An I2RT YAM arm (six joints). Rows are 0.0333 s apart.
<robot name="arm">
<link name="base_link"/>
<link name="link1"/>
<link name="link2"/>
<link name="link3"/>
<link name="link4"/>
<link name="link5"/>
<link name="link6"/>
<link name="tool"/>
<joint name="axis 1" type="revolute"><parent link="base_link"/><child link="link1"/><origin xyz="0.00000 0.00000 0.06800" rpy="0.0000 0.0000 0.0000"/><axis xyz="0 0 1"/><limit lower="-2.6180" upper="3.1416"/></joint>
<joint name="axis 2" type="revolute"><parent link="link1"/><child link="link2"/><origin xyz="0.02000 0.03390 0.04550" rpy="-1.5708 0.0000 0.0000"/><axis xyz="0 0 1"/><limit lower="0.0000" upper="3.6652"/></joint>
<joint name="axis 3" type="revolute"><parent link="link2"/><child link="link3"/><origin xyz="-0.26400 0.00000 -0.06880" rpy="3.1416 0.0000 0.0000"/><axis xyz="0 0 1"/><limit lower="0.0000" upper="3.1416"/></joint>
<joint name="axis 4" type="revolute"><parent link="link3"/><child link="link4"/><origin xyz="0.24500 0.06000 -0.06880" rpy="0.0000 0.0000 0.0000"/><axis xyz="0 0 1"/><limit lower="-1.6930" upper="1.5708"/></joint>
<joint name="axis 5" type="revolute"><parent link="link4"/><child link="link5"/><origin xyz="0.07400 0.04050 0.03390" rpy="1.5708 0.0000 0.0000"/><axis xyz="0 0 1"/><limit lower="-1.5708" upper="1.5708"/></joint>
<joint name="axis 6" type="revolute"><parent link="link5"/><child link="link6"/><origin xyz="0.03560 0.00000 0.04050" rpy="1.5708 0.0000 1.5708"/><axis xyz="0 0 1"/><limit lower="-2.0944" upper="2.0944"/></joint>
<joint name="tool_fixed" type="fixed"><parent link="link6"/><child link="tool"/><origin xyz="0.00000 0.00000 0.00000" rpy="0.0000 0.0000 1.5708"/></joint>
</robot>
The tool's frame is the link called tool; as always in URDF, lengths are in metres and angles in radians.
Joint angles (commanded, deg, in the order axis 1, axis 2, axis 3, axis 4, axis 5, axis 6), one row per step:
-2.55 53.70 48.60 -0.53 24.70 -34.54
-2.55 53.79 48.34 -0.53 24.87 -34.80
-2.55 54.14 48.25 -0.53 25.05 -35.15
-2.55 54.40 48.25 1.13 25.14 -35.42
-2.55 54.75 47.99 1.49 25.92 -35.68
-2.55 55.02 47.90 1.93 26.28 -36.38
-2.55 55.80 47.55 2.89 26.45 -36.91
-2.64 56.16 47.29 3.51 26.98 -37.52
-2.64 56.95 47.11 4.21 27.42 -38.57
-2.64 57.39 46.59 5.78 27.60 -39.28
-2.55 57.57 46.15 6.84 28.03 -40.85
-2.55 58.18 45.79 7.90 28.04 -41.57
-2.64 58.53 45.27 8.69 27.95 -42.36
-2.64 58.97 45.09 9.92 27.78 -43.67
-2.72 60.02 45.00 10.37 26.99 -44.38
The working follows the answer.
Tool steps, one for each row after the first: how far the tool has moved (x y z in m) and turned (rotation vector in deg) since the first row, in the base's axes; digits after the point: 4 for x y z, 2 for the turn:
0.0004 -0.0001 -0.0019 -0.23 0.47 -0.15
0.0019 -0.0003 -0.0037 -0.54 1.07 -0.29
0.0032 -0.0004 -0.0015 -0.85 -0.20 -0.36
0.0046 -0.0009 -0.0037 -1.13 0.18 -1.12
0.0057 -0.0011 -0.0044 -1.79 0.43 -1.42
0.0091 -0.0014 -0.0076 -2.26 0.85 -1.54
0.0106 -0.0021 -0.0094 -2.84 1.16 -2.10
0.0137 -0.0025 -0.0121 -3.79 1.94 -2.44
0.0157 -0.0027 -0.0141 -4.43 1.68 -2.58
0.0165 -0.0026 -0.0156 -5.84 2.02 -2.81
0.0191 -0.0027 -0.0182 -6.47 2.27 -2.77
0.0205 -0.0031 -0.0213 -7.15 2.74 -2.70
0.0224 -0.0031 -0.0219 -8.30 2.75 -2.47
0.0266 -0.0032 -0.0258 -8.86 3.72 -1.65

Tool pose at each row, in the base's axes (x y z in m, rotation vector in deg; rounded; the steps above come from the unrounded poses):
0.2180 -0.0246 0.3538 -8.25 98.84 -48.24
0.2185 -0.0247 0.3519 -8.49 99.21 -48.57
0.2199 -0.0249 0.3501 -8.84 99.68 -48.98
0.2213 -0.0250 0.3523 -8.42 98.38 -49.23
0.2227 -0.0255 0.3501 -8.14 98.77 -50.06
0.2238 -0.0257 0.3494 -8.43 98.80 -50.86
0.2272 -0.0260 0.3462 -8.84 99.02 -51.39
0.2286 -0.0267 0.3444 -8.88 99.17 -52.33
0.2318 -0.0271 0.3417 -9.58 99.58 -53.46
0.2338 -0.0273 0.3397 -9.78 99.08 -54.11
0.2346 -0.0272 0.3382 -10.69 98.83 -55.53
0.2371 -0.0273 0.3356 -11.27 98.78 -56.06
0.2385 -0.0277 0.3325 -12.00 98.90 -56.63
0.2404 -0.0277 0.3319 -12.98 98.35 -57.45
0.2446 -0.0278 0.3281 -14.51 98.85 -57.39

